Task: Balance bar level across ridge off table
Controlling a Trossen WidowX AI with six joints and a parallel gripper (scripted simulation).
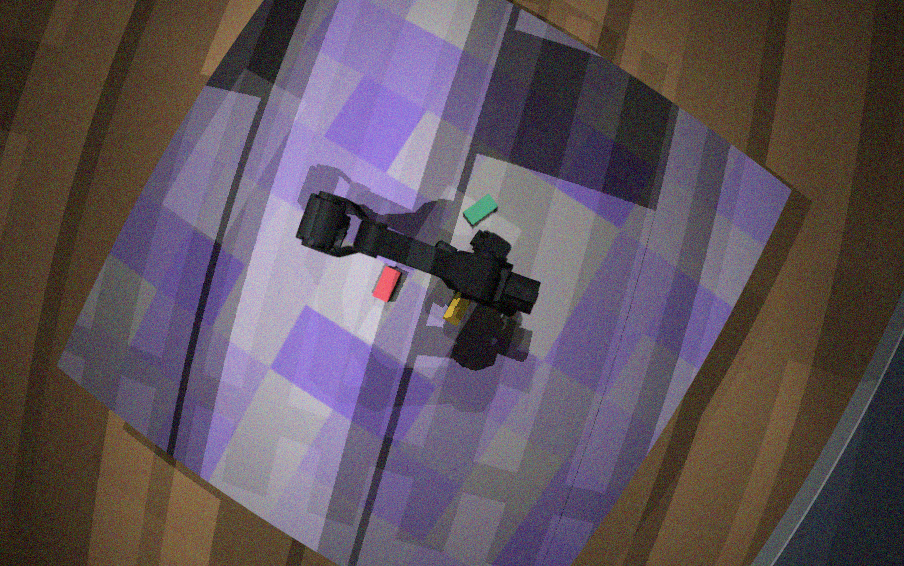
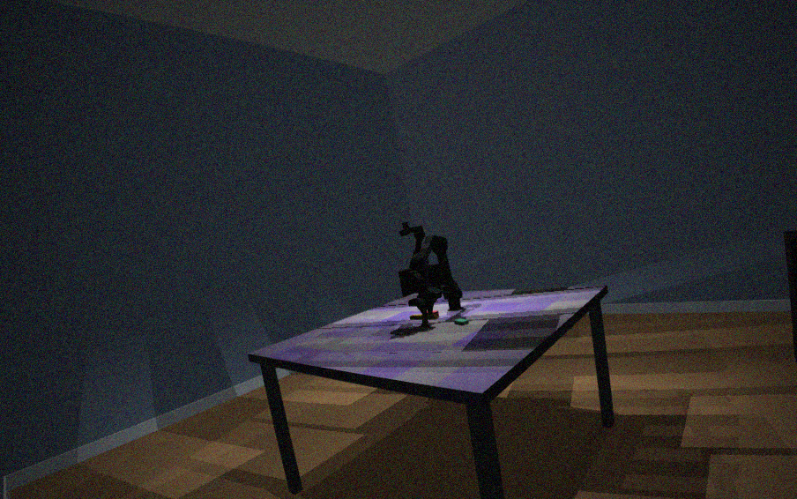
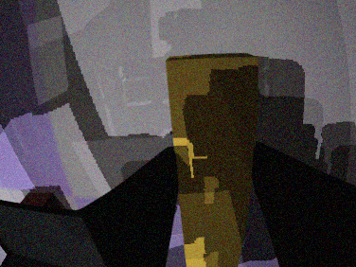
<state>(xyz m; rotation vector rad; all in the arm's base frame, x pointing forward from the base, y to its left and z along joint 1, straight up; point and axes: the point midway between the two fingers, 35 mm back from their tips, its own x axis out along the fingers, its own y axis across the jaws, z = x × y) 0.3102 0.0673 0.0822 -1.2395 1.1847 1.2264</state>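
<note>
My gripper tip is now 3 cm to the left of the yellow bar. The rest, counted from my gripper tip: red block: 14 cm behind, 10 cm to the right, 3 cm below; then green block: 6 cm behind, 13 cm to the left, 4 cm below.
</note>
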